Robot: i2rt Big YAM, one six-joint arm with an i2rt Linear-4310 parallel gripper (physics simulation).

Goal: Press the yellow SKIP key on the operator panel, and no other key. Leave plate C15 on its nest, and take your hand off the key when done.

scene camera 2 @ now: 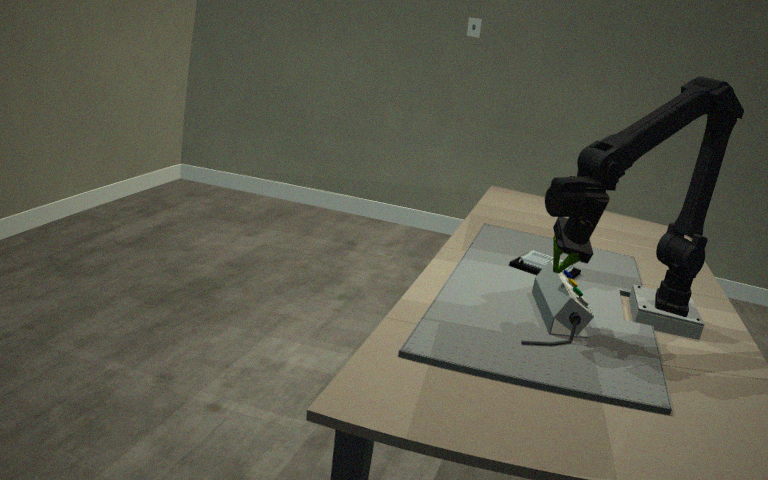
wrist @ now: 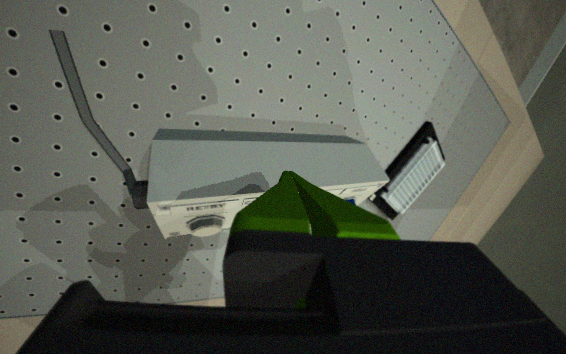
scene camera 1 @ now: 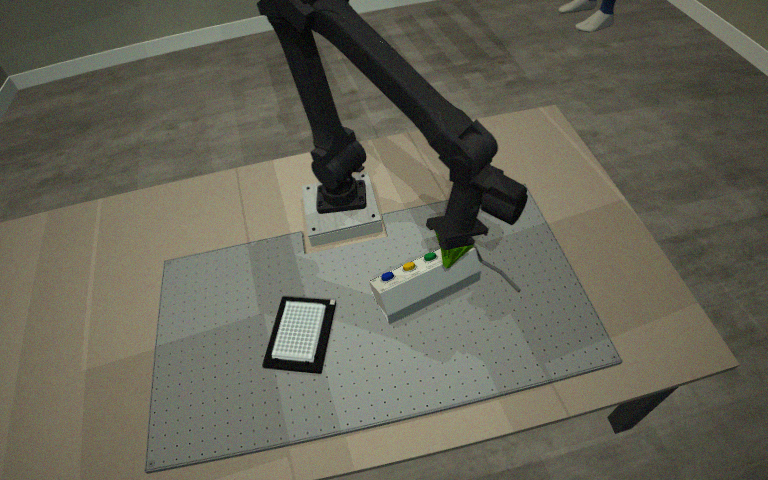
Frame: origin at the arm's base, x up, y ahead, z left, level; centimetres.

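Where they show: gripper, fingertip midpoint: [scene camera 2: 555, 272] [wrist: 286, 179] [scene camera 1: 445, 266]; arm's base, link origin: [scene camera 2: 670, 305] [scene camera 1: 341, 198].
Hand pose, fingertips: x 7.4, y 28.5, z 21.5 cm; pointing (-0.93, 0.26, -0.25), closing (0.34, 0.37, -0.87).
Note:
Each offset is from my fingertips to the centre of the thing. "spot": to the spot under its first point. Level surfaces: height alone.
The operator panel @(dx -6.1, dy -2.3, dz -3.9 cm) [scene camera 1: 433, 288] [scene camera 2: 546, 297] [wrist: 260, 160] is a pale box with a row of keys along its sloped face. The yellow key @(dx -3.9, dy -3.4, dz -7.0 cm) [scene camera 1: 408, 266] [scene camera 2: 572, 281] sits between the blue key @(dx -3.9, dy -1.5, dz -11.6 cm) [scene camera 1: 387, 276] [wrist: 351, 202] and the green key @(dx -3.9, dy -5.4, dz -2.4 cm) [scene camera 1: 430, 256] [scene camera 2: 577, 290]. A white key @(dx -3.9, dy -7.3, dz +2.2 cm) [wrist: 206, 225] marked RETRY shows in the wrist view. My gripper [scene camera 1: 447, 266] [scene camera 2: 557, 270] [wrist: 286, 179] is shut and empty, its green tips over the panel; in the wrist view they hide the yellow key. Whether they touch the panel I cannot tell. Plate C15 @(dx -8.4, dy +6.4, dz -30.7 cm) [scene camera 1: 299, 331] [scene camera 2: 536, 258] [wrist: 417, 177] lies on its black nest @(spot: dx -9.1, dy +9.9, dz -25.7 cm) [scene camera 1: 323, 345] [wrist: 406, 151].
A grey cable @(spot: dx -9.8, dy -3.3, dz +12.8 cm) [scene camera 1: 501, 274] [scene camera 2: 546, 343] [wrist: 87, 117] runs from the panel's end onto the perforated board @(dx -10.3 cm) [scene camera 1: 226, 413] [scene camera 2: 481, 345] [wrist: 280, 60]. The arm's base plate [scene camera 1: 342, 230] [scene camera 2: 668, 322] stands behind the board. A person's feet [scene camera 1: 594, 21] show on the floor beyond the table.

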